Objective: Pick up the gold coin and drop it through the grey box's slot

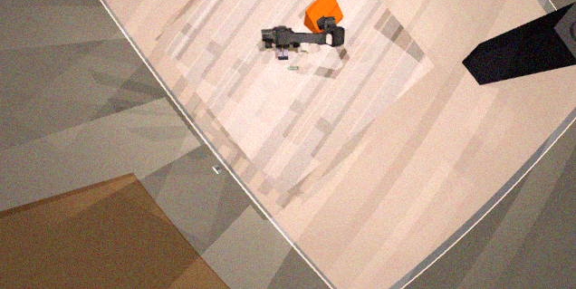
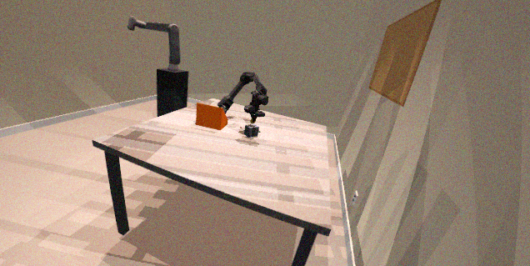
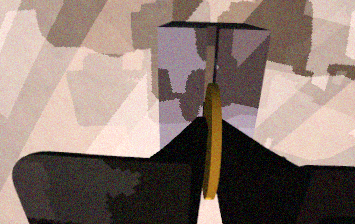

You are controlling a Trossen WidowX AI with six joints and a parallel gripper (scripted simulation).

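Right now my gripper tip is 10 mm below the gold coin.
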